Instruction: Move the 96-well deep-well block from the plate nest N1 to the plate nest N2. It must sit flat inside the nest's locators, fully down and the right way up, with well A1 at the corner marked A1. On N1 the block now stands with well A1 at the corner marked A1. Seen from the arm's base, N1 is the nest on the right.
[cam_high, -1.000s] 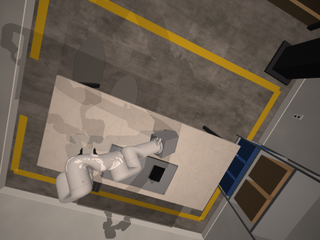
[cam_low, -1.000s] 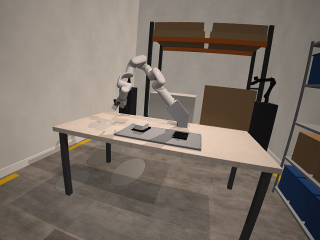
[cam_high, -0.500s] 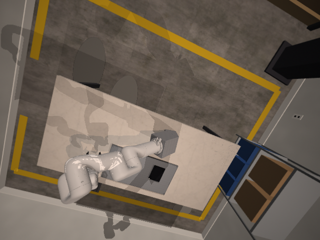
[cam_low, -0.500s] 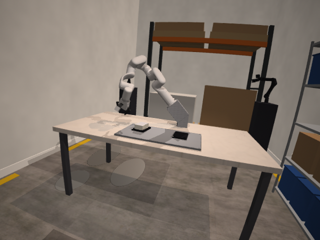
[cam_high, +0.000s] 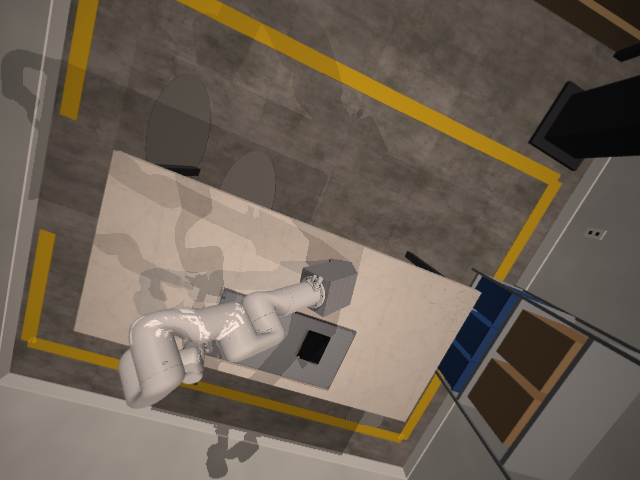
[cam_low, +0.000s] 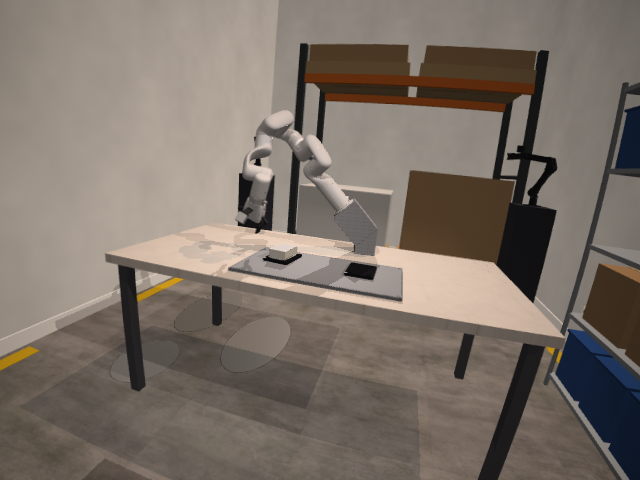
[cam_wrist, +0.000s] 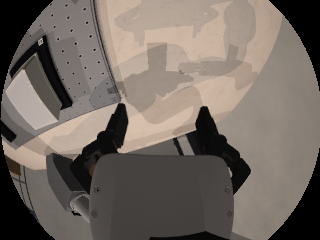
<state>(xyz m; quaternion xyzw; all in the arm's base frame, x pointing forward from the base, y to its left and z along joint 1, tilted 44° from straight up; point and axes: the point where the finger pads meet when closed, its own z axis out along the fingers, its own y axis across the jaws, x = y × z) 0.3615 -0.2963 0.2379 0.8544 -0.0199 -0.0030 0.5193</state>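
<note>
Now: the 96-well deep-well block 21 cm to the left of my hand, 8 cm below it and 4 cm ahead of it.
</note>
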